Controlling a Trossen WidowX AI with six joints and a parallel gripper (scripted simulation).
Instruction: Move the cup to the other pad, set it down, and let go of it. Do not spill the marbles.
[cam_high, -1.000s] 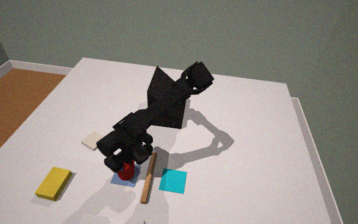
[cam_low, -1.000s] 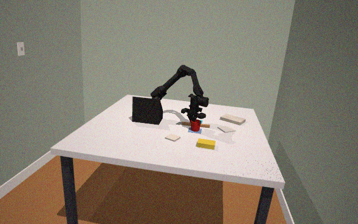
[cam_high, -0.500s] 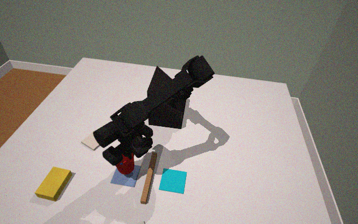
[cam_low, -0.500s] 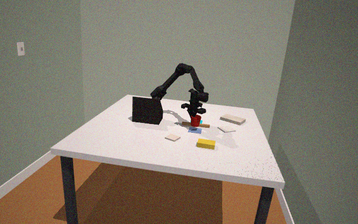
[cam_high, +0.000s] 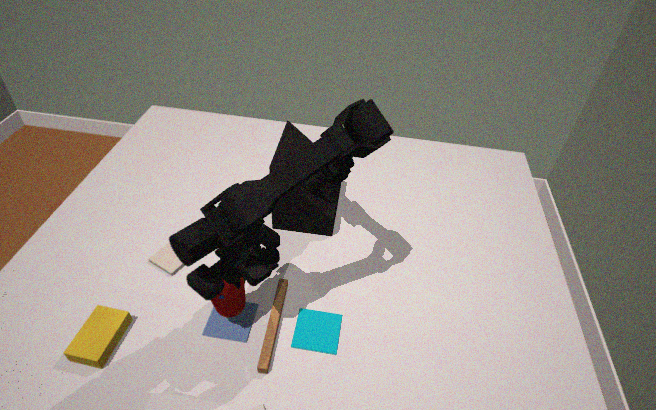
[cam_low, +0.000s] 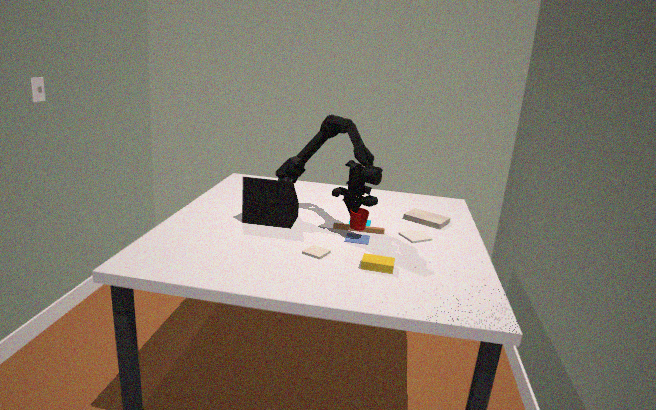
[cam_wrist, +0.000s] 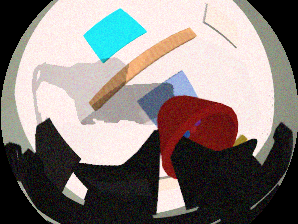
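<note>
My gripper tip is 160 mm to the right of the cyan pad, 90 mm above it and 50 mm short of it. The rest, counted from my gripper tip: blue pad: 90 mm below, 30 mm ahead, 20 mm to the right; red cup: 20 mm to the right, 20 mm ahead; blue marble: 40 mm to the right, 20 mm below, 10 mm ahead.
</note>
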